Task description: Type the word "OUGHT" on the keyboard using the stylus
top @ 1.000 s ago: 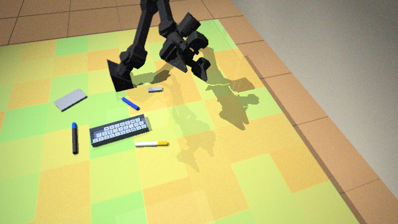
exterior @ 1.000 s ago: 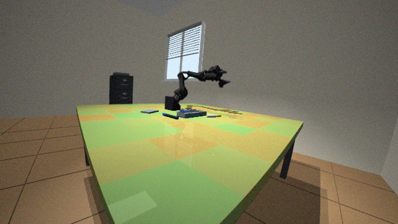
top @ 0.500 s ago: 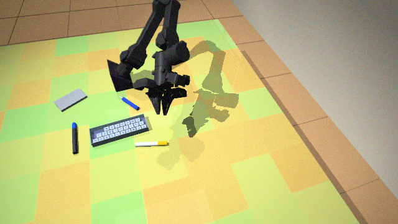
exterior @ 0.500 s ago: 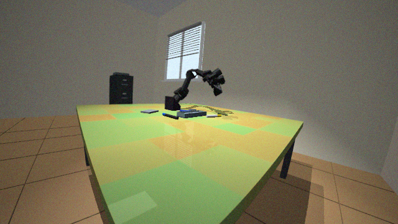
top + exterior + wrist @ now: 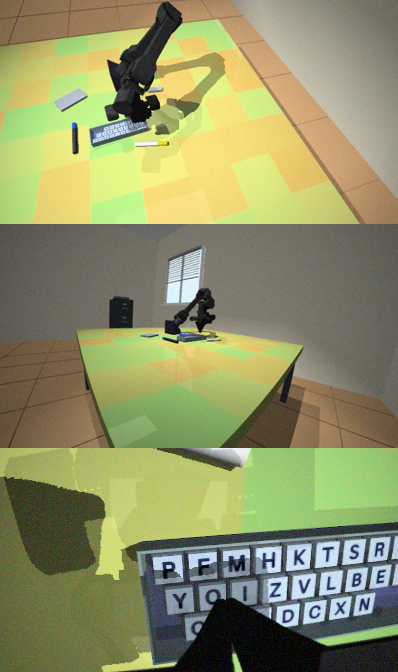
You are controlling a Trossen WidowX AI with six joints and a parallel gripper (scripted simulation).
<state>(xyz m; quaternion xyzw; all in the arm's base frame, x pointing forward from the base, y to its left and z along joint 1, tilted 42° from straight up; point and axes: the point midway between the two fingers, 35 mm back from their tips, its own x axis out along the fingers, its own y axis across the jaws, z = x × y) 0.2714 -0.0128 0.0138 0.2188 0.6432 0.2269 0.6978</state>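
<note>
Right now my gripper tip is 16 cm past the stylus, 2 cm to the left of it and 4 cm above it. From my gripper tip the other things lie so: small grey block (18 cm behind, 13 cm to the left, 4 cm below); yellow-capped marker (10 cm ahead, 5 cm to the left, 4 cm below); grey stylus tip (19 cm behind, 3 cm to the right, 4 cm below).
</note>
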